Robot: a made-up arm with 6 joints. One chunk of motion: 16 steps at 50 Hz.
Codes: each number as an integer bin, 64 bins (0 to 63) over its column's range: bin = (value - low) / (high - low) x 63, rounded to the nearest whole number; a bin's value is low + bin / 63 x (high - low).
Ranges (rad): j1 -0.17..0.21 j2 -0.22..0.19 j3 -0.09..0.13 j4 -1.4..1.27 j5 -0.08..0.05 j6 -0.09..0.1
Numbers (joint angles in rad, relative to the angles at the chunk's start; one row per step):
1: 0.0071 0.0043 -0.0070 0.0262 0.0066 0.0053
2: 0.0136 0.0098 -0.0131 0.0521 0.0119 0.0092
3: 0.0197 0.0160 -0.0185 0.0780 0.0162 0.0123
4: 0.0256 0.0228 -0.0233 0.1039 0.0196 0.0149
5: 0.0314 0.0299 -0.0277 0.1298 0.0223 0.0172
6: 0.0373 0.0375 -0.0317 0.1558 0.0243 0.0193
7: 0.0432 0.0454 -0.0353 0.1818 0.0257 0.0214
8: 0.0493 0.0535 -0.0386 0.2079 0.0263 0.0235
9: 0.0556 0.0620 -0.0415 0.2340 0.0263 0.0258
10: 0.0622 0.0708 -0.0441 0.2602 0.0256 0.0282
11: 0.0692 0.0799 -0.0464 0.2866 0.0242 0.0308
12: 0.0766 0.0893 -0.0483 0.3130 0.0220 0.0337
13: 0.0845 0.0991 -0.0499 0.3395 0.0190 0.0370
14: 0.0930 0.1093 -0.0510 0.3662 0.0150 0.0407
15: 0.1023 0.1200 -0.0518 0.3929 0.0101 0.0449
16: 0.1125 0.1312 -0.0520 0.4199 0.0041 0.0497
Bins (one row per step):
1: 29 34 24 34 42 32
2: 30 35 22 34 45 33
3: 31 36 20 35 47 34
4: 32 37 19 35 48 35
5: 33 38 18 36 50 36
6: 34 40 17 37 51 36
7: 35 41 16 37 51 37
8: 36 42 15 38 52 38
9: 37 43 14 39 52 38
10: 38 45 13 39 51 39
11: 40 46 12 40 50 40
12: 41 48 12 40 49 41
13: 42 49 11 41 48 42
14: 44 51 11 42 46 43
15: 45 52 11 42 44 45
16: 47 54 11 43 41 46

